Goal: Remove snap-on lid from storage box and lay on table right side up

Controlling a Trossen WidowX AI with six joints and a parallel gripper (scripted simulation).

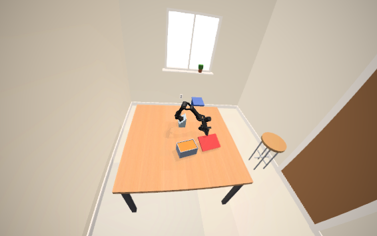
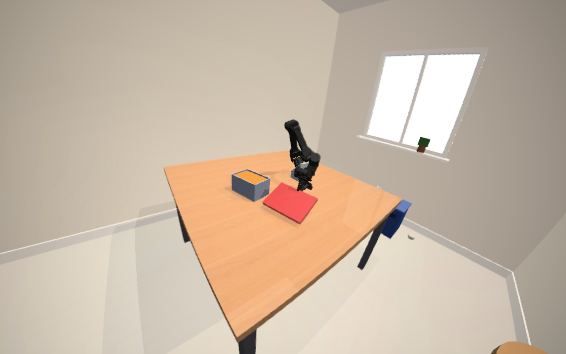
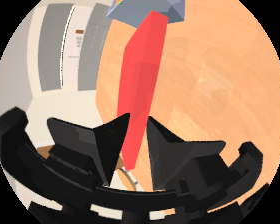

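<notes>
My gripper tip is 70 mm short of the red lid, 30 mm above it and 20 mm to the right of it. Also, from my gripper tip: storage box (240 mm to the right, 170 mm ahead, 30 mm below).
</notes>
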